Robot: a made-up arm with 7 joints.
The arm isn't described. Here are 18 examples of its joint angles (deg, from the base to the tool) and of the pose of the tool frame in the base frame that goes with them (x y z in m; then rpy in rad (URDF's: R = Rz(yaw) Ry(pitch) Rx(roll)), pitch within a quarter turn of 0, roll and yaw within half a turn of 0).
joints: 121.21 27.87 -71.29 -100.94 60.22 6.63 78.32
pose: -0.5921 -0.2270 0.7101 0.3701 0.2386 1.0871
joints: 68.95 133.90 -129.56 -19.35 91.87 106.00 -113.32
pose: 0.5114 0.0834 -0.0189 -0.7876 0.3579 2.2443
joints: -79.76 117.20 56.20 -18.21 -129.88 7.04 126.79
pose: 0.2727 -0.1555 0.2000 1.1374 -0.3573 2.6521
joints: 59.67 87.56 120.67 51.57 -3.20 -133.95 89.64
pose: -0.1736 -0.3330 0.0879 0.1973 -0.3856 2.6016
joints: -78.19 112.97 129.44 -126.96 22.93 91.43 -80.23
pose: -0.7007 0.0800 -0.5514 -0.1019 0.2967 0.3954
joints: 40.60 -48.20 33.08 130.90 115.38 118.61 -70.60
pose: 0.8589 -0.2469 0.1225 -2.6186 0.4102 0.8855
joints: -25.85 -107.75 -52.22 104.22 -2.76 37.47 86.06
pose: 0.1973 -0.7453 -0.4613 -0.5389 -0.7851 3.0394
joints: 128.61 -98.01 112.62 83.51 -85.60 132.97 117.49
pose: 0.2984 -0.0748 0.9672 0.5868 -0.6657 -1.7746
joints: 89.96 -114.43 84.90 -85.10 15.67 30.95 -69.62
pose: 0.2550 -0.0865 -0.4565 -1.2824 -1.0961 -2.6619
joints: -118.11 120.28 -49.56 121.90 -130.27 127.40 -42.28
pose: 0.1597 -0.0497 0.6959 1.4017 -0.2188 -1.0772
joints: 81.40 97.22 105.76 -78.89 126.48 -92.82 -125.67
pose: 0.4108 -0.0011 0.8870 0.6530 0.1287 1.9588
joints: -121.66 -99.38 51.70 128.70 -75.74 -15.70 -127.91
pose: -0.7988 -0.2721 -0.1583 -1.0235 -0.3333 0.8640
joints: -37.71 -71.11 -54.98 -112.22 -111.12 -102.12 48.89
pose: -0.3774 0.0594 0.0148 -2.3833 0.5285 -2.2373
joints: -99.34 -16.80 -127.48 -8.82 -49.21 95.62 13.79
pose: -0.9840 -0.4151 -0.3742 -0.7293 -0.3819 2.2205
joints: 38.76 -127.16 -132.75 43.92 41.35 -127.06 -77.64
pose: 0.6298 -0.2153 -0.1614 0.7100 1.0047 -0.2698
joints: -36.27 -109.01 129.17 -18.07 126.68 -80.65 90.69
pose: -0.8428 -0.1990 0.1763 3.0972 0.6500 -1.5494
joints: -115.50 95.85 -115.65 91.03 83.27 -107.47 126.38
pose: -0.4593 0.1928 0.8873 2.0159 -0.4277 -1.9808
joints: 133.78 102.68 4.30 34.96 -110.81 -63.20 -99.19
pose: 0.0378 -0.5990 0.4170 1.8361 -0.5539 0.5924
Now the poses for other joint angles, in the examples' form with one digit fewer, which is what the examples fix.
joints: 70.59 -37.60 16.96 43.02 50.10 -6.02 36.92
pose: 0.563 0.342 -0.242 -0.509 -0.045 -1.425
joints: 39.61 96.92 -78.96 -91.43 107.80 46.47 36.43
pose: 0.487 0.216 0.889 1.943 0.457 2.367
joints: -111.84 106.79 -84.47 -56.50 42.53 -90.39 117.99
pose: -0.477 0.517 -0.458 -0.995 0.897 -0.850
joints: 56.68 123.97 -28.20 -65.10 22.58 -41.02 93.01
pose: 0.777 0.507 0.041 -2.536 0.254 2.831
